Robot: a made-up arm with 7 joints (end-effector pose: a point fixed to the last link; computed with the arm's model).
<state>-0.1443 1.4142 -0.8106 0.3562 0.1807 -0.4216 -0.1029</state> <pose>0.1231 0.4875 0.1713 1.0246 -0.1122 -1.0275</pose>
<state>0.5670 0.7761 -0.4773 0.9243 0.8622 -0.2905 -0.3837</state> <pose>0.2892 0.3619 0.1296 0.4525 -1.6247 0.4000</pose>
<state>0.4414 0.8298 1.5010 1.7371 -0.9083 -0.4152 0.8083</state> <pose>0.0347 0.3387 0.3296 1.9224 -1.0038 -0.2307</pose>
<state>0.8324 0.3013 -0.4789 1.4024 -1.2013 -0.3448 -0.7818</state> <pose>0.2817 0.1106 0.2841 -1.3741 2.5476 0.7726</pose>
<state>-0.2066 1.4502 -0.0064 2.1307 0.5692 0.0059 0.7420</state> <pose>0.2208 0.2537 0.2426 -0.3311 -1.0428 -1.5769</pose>
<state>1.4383 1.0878 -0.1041 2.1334 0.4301 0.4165 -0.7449</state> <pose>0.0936 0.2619 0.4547 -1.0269 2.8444 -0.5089</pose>
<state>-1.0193 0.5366 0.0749 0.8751 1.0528 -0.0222 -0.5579</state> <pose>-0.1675 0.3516 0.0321 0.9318 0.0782 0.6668</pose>
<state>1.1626 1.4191 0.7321 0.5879 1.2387 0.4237 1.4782</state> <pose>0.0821 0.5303 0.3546 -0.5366 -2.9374 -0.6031</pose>
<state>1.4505 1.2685 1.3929 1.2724 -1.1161 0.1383 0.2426</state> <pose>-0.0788 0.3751 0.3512 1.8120 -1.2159 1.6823</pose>
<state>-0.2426 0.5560 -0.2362 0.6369 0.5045 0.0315 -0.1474</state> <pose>0.0774 0.3516 -0.0404 0.4545 -0.3699 0.0804</pose>
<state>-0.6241 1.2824 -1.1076 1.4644 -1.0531 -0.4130 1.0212</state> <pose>-0.0422 0.2371 0.0209 -1.1702 0.9986 -2.4482</pose>
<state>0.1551 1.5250 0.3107 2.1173 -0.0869 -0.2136 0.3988</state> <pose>0.1613 0.2243 0.3659 1.1608 -1.5753 -1.9309</pose>
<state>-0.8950 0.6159 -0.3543 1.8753 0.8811 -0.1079 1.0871</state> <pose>0.0202 0.2004 0.0008 -1.5745 -0.8040 -0.2589</pose>
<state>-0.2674 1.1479 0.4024 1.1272 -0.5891 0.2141 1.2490</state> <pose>0.2094 0.4058 0.1903 0.3404 0.0642 -0.8177</pose>
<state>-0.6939 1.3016 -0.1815 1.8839 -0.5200 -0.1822 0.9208</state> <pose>0.1349 0.2269 0.1103 -0.2344 -0.0490 -2.1215</pose>
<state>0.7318 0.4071 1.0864 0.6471 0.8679 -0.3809 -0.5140</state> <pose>0.2461 0.3522 0.0588 0.1783 -1.3114 2.4499</pose>
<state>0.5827 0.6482 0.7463 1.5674 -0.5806 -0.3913 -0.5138</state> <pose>0.1499 0.3416 0.3013 2.0762 -2.2090 0.3901</pose>
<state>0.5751 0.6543 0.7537 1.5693 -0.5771 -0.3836 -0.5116</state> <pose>0.1481 0.3422 0.3013 2.0823 -2.1964 0.3918</pose>
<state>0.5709 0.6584 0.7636 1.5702 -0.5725 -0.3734 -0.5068</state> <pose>0.1462 0.3432 0.3014 2.0857 -2.1810 0.4021</pose>
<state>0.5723 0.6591 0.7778 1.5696 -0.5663 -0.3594 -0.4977</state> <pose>0.1440 0.3446 0.3015 2.0848 -2.1612 0.4261</pose>
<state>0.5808 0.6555 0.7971 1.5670 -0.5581 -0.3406 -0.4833</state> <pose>0.1415 0.3467 0.3014 2.0770 -2.1363 0.4673</pose>
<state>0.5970 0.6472 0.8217 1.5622 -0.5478 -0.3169 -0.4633</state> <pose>0.1389 0.3495 0.3012 2.0599 -2.1069 0.5262</pose>
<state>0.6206 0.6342 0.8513 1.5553 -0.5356 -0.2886 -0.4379</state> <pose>0.1361 0.3530 0.3004 2.0308 -2.0741 0.6009</pose>
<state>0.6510 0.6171 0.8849 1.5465 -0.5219 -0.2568 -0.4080</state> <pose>0.1334 0.3569 0.2991 1.9881 -2.0406 0.6876</pose>
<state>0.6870 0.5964 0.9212 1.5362 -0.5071 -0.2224 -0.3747</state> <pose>0.1311 0.3611 0.2970 1.9308 -2.0084 0.7819</pose>
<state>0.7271 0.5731 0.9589 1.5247 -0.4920 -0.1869 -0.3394</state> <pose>0.1294 0.3654 0.2942 1.8598 -1.9795 0.8784</pose>
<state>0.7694 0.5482 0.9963 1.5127 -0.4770 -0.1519 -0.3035</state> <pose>0.1286 0.3695 0.2908 1.7778 -1.9559 0.9714</pose>
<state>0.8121 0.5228 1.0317 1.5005 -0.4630 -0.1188 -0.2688</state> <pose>0.1287 0.3732 0.2870 1.6892 -1.9382 1.0566</pose>
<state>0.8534 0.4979 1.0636 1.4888 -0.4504 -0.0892 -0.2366</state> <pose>0.1299 0.3763 0.2832 1.5994 -1.9267 1.1307</pose>
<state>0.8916 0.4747 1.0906 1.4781 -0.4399 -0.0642 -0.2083</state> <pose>0.1319 0.3787 0.2798 1.5144 -1.9209 1.1915</pose>
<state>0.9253 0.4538 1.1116 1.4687 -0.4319 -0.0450 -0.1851</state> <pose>0.1346 0.3803 0.2770 1.4394 -1.9199 1.2384</pose>
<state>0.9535 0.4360 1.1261 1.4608 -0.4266 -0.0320 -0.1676</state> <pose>0.1375 0.3812 0.2751 1.3786 -1.9226 1.2717</pose>
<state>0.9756 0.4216 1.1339 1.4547 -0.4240 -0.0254 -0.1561</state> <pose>0.1405 0.3815 0.2742 1.3346 -1.9283 1.2924</pose>
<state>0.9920 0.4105 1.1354 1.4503 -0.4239 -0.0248 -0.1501</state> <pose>0.1433 0.3813 0.2742 1.3072 -1.9364 1.3024</pose>
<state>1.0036 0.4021 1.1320 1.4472 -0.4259 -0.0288 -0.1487</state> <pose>0.1459 0.3807 0.2749 1.2936 -1.9457 1.3043</pose>
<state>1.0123 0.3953 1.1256 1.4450 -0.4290 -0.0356 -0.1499</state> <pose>0.1483 0.3799 0.2760 1.2882 -1.9561 1.3015</pose>
